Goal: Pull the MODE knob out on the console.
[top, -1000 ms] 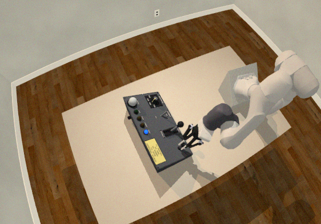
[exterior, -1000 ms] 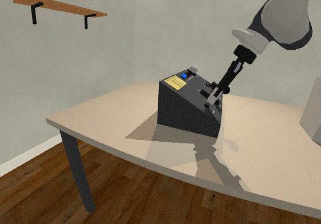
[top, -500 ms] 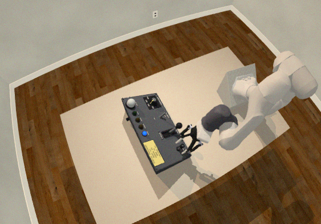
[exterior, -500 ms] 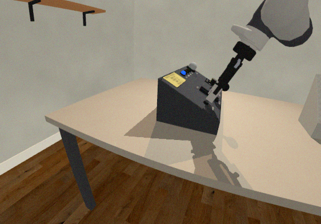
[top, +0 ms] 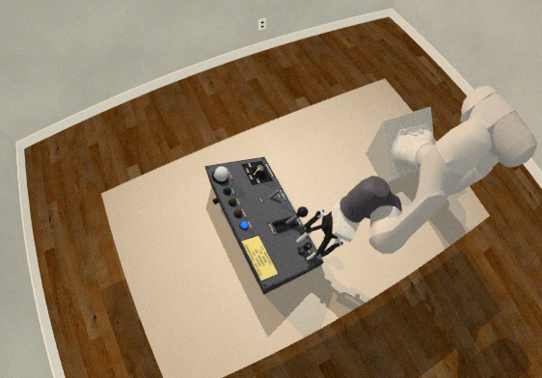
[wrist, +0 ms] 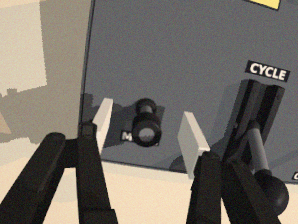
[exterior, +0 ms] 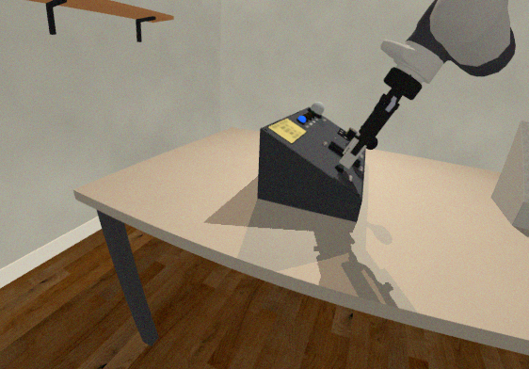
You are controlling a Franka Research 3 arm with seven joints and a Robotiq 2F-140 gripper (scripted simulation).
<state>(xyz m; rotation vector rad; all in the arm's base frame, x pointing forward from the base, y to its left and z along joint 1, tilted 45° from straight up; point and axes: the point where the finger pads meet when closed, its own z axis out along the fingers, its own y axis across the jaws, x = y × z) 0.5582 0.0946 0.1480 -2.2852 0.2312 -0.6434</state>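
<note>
My gripper is now 2 cm above the black mode knob and 1 cm short of it. Round my hand: cycle lever 12 cm to the right, 2 cm below, 1 cm behind; then dark grey console 18 cm to the right, 5 cm below, 5 cm ahead; then check toggle 24 cm to the right, 4 cm below, 2 cm ahead.
</note>
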